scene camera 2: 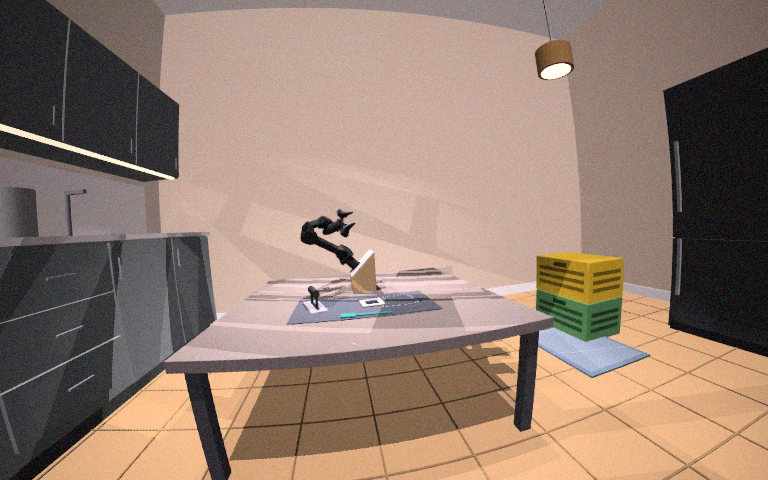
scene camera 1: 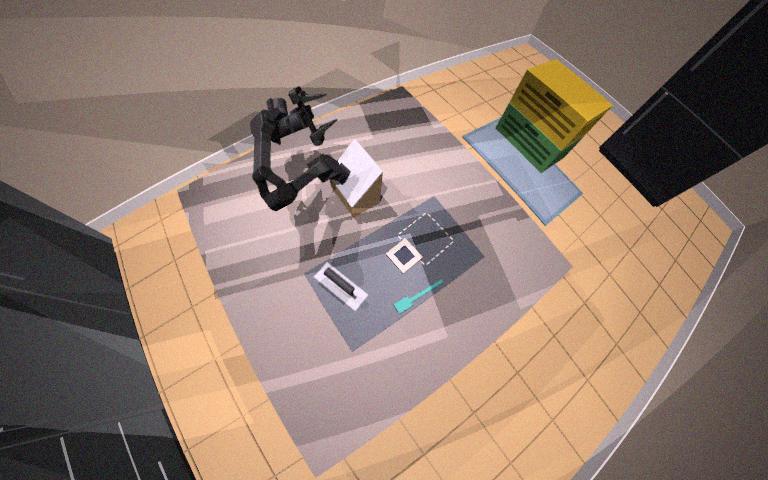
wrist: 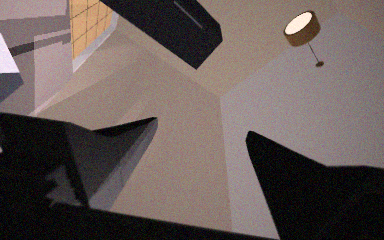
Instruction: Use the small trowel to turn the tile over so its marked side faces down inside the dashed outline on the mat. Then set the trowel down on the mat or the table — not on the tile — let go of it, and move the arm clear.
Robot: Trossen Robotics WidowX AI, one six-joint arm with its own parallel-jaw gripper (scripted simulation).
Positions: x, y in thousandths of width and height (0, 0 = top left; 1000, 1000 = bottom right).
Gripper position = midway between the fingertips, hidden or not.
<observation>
My gripper (scene camera 1: 432, 224) is open and holds nothing. I also see a grey mat (scene camera 1: 476, 549).
My gripper is seen too in the wrist view (wrist: 525, 535). The grey mat also shows in scene camera 2 (scene camera 2: 438, 641).
</observation>
